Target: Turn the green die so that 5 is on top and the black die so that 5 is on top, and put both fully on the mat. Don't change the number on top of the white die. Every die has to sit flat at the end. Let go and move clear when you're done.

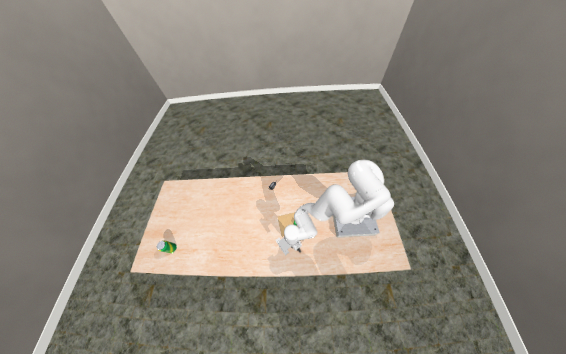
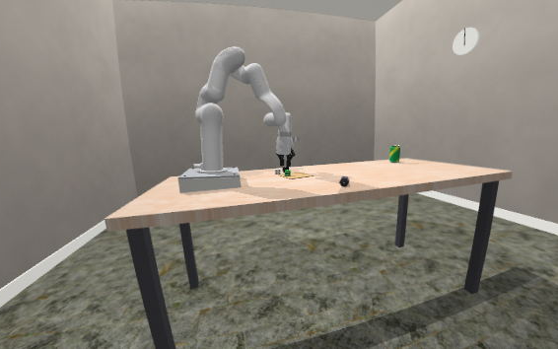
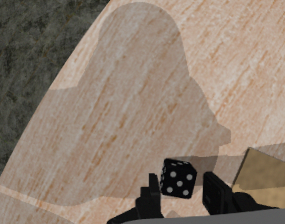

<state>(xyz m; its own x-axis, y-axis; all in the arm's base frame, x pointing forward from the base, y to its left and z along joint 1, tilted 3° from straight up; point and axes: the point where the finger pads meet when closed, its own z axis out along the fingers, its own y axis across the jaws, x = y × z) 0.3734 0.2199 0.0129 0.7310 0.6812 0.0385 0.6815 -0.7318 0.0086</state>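
The black die is 4 cm below my hand. From my hand the other things lie so: white die: 5 cm behind, 5 cm to the right, 4 cm below; green die: 1 cm behind, 14 cm to the right, 4 cm below; tan mat: 4 cm ahead, 13 cm to the right, 5 cm below.
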